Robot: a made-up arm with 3 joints. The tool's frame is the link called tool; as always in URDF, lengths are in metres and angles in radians. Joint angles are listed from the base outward.
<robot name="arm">
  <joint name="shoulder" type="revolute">
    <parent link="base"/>
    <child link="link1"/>
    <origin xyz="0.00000 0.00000 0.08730" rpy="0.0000 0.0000 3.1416"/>
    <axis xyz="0 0 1"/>
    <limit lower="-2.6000" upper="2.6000"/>
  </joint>
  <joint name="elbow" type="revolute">
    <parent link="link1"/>
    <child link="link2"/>
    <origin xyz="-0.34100 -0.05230 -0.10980" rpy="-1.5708 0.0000 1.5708"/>
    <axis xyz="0 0 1"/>
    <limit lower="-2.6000" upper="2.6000"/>
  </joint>
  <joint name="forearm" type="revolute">
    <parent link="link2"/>
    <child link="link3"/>
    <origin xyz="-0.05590 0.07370 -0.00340" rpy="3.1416 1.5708 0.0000"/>
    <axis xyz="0 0 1"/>
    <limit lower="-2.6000" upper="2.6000"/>
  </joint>
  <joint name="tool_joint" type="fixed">
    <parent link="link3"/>
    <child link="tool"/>
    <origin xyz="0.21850 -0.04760 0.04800" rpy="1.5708 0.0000 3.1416"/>
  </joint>
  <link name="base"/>
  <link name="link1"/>
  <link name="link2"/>
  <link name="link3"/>
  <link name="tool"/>
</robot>
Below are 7 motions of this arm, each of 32 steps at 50 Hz.
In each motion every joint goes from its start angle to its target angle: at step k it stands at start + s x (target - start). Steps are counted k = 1, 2, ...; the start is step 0. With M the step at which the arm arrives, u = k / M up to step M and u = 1 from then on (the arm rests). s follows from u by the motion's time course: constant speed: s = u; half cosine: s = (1 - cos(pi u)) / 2; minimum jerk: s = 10 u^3 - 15 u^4 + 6 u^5.
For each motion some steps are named. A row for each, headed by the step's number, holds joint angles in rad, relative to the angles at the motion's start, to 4 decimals.
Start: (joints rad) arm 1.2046 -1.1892 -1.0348
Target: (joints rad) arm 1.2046 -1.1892 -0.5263
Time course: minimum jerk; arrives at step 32
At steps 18, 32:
18: 0.0000 0.0000 0.3132
32: 0.0000 0.0000 0.5085

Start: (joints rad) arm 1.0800 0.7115 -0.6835
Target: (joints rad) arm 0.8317 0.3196 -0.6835
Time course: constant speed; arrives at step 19
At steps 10, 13, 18, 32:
10: -0.1307 -0.2063 0.0000
13: -0.1699 -0.2681 0.0000
18: -0.2352 -0.3713 0.0000
32: -0.2483 -0.3919 0.0000

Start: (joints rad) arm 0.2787 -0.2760 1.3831
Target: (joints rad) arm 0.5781 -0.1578 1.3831
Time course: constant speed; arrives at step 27
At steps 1, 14, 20, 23, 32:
1: 0.0111 0.0044 0.0000
14: 0.1552 0.0613 0.0000
20: 0.2218 0.0876 0.0000
23: 0.2550 0.1007 0.0000
32: 0.2994 0.1182 0.0000

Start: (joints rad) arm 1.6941 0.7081 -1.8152
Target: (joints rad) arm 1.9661 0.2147 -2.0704
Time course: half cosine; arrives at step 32
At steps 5, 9, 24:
5: 0.0161 -0.0291 -0.0151
9: 0.0497 -0.0902 -0.0467
24: 0.2322 -0.4211 -0.2178

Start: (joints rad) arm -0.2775 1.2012 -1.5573
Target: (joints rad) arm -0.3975 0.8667 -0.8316
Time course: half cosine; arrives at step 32
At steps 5, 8, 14, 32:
5: -0.0071 -0.0197 0.0428
8: -0.0176 -0.0490 0.1063
14: -0.0483 -0.1346 0.2921
32: -0.1200 -0.3345 0.7257

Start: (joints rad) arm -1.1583 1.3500 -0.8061
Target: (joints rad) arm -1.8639 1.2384 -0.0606
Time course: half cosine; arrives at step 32
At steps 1, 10, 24, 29, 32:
1: -0.0017 -0.0003 0.0018
10: -0.1568 -0.0248 0.1657
24: -0.6023 -0.0953 0.6363
29: -0.6904 -0.1092 0.7294
32: -0.7056 -0.1116 0.7455

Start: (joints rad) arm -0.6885 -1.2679 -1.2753
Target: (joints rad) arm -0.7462 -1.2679 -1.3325
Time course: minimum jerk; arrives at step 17
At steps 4, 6, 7, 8, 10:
4: -0.0051 0.0000 -0.0051
6: -0.0138 0.0000 -0.0137
7: -0.0195 0.0000 -0.0193
8: -0.0257 0.0000 -0.0255
10: -0.0382 0.0000 -0.0379

